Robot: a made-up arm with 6 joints.
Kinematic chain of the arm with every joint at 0, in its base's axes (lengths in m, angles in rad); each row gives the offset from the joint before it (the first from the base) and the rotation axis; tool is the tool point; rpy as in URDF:
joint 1: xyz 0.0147 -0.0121 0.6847 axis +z
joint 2: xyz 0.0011 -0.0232 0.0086 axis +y
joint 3: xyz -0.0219 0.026 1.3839 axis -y
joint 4: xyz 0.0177 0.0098 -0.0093 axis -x
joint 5: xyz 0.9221 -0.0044 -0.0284 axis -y
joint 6: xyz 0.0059 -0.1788 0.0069 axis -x
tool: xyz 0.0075 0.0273 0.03 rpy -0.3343 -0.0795 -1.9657
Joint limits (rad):
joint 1: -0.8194..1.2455
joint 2: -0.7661..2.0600
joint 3: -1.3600..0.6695
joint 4: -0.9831..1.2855
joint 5: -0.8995..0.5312
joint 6: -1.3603..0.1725
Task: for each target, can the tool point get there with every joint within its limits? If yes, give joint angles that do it. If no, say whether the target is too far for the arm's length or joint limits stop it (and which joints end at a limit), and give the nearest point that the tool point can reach.
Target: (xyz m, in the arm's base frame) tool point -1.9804 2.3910 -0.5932
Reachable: no: too far | nearest point 0.5549 1.5359 -0.5932 | short by 2.676 m
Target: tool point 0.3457 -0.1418 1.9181
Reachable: yes | joints -0.0365 -0.4752 -0.3429 -0.7324 -0.6594 -0.5298
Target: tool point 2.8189 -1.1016 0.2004
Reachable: no: too far | nearest point 2.0660 -0.8091 0.3328 | short by 0.819 m
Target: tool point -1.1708 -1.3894 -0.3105
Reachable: no: joint limits stop it (at a limit: joint 1, joint 2, joint 5, joint 6) | nearest point 0.0850 -0.3726 -0.2694 | short by 1.616 m
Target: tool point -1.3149 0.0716 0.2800
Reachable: no: joint limits stop it (at a limit: joint 2, joint 3, joint 4, joint 5, joint 6) | nearest point -0.3052 0.0080 1.0098 | short by 1.247 m
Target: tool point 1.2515 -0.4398 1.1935
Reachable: yes | joints -0.2733 0.5240 -0.4949 1.0010 0.3905 -1.0770
